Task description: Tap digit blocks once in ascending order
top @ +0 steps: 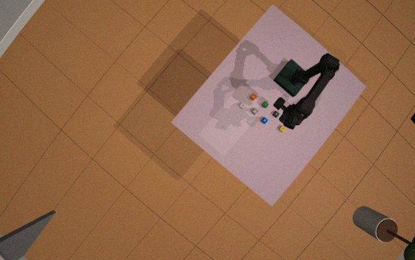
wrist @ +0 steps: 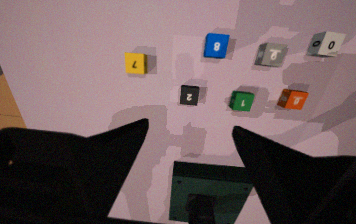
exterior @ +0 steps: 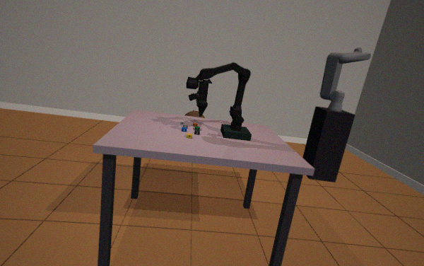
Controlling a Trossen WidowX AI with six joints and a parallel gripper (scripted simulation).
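My gripper tip is now 120 mm short of the white block, 210 mm to the left of it and 110 mm above it. Also, from my gripper tip: green block: 10 mm ahead, 100 mm to the right, 110 mm below; then blue block: 90 mm ahead, 30 mm to the right, 110 mm below; then dark block: 110 mm below.
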